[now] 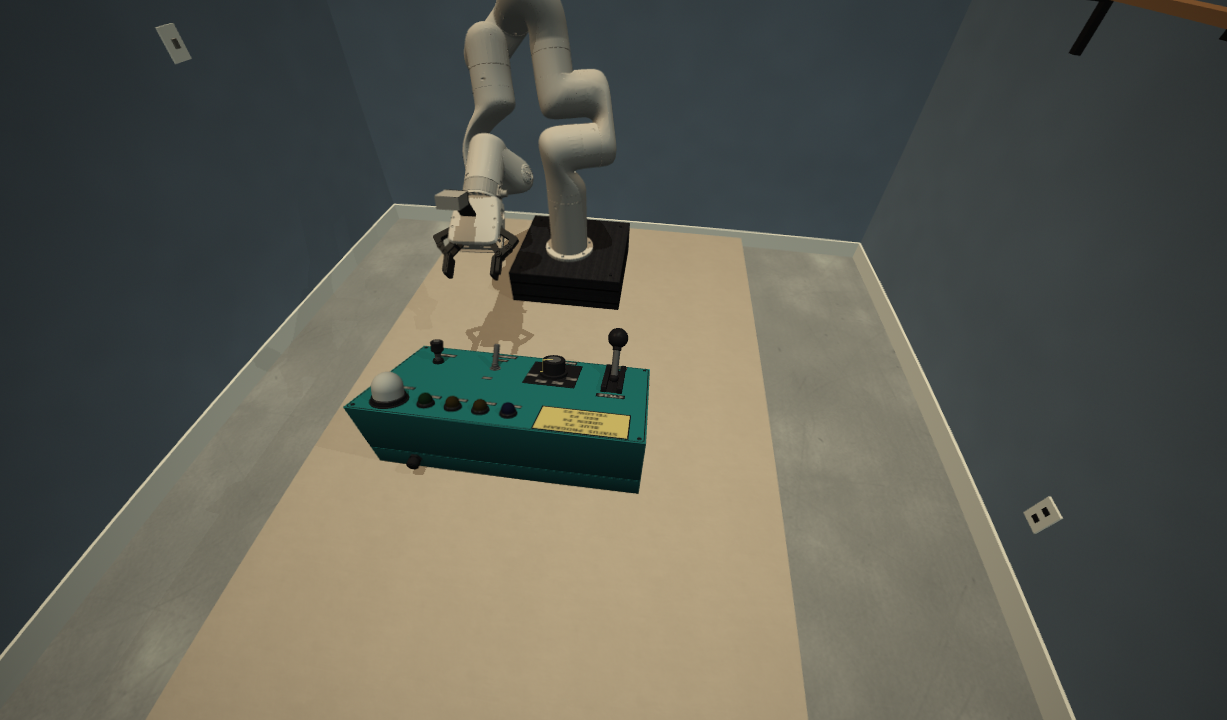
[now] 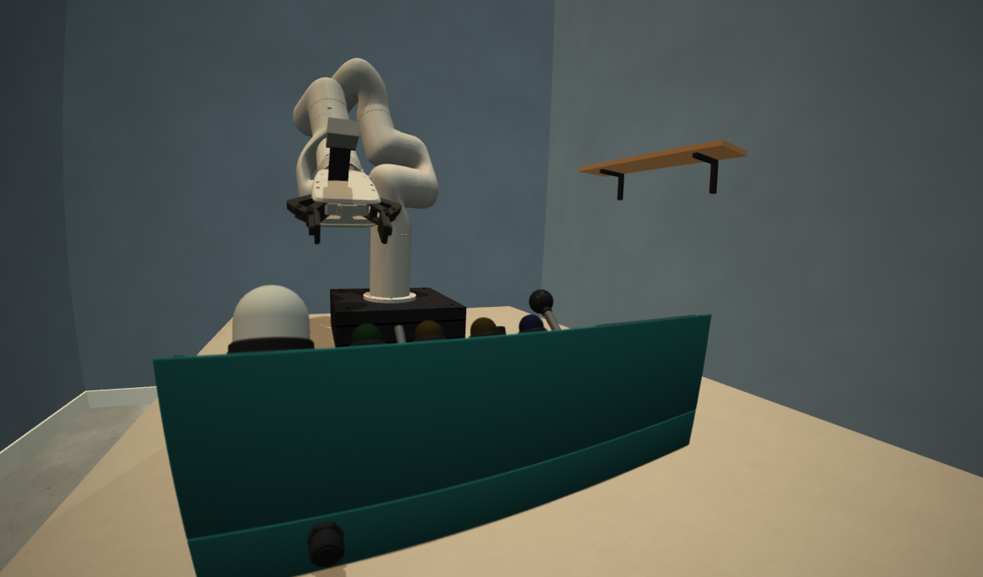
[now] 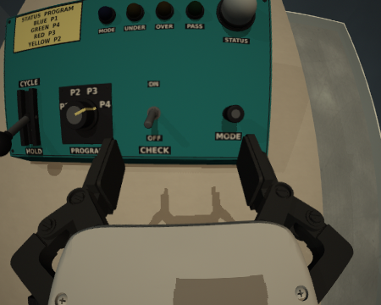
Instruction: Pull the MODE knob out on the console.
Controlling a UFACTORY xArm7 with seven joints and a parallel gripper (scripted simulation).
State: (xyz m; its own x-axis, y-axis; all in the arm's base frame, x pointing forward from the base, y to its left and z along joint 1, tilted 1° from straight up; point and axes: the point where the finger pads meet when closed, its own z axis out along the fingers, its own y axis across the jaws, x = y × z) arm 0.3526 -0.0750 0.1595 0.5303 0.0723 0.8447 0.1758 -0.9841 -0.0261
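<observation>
My gripper is now 130 mm above the black mode knob, 100 mm short of it and 50 mm to the left of it. The rest, counted from my hand: check toggle: 140 mm below, 80 mm ahead, 60 mm to the left; then program dial: 170 mm to the left, 140 mm below, 80 mm ahead; then teal console: 160 mm below, 130 mm to the left, 110 mm ahead.
</observation>
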